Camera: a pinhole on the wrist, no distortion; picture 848 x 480 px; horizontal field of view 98.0 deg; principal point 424.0 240.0 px. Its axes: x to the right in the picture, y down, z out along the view. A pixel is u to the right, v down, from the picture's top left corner.
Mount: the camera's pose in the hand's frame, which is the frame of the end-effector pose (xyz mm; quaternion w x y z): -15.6 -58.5 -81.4 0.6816 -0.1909 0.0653 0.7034
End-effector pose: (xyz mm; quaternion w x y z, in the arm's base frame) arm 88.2 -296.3 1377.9 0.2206 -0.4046 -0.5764 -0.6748
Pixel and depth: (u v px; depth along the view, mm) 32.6 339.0 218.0
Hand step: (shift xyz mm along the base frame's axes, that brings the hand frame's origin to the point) -33.2 212.4 -209.6
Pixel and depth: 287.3 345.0 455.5
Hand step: 190.3 336.4 -215.7
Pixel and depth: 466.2 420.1 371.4
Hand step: 289.3 136.7 -146.6
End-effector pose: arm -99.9 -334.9 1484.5 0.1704 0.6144 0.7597 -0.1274
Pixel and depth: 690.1 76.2 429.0
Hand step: 390.7 74.4 -246.3
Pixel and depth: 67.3 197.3 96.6
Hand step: -100.0 -60.5 -31.4
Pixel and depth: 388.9 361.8 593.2
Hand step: 188.4 -444.0 -277.6
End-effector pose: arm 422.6 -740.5 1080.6 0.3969 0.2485 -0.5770 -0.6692
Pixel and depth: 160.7 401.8 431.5
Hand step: -204.1 459.1 -152.2
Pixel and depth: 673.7 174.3 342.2
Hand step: -48.4 100.3 305.4
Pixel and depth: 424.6 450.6 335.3
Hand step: 6.6 326.9 54.4
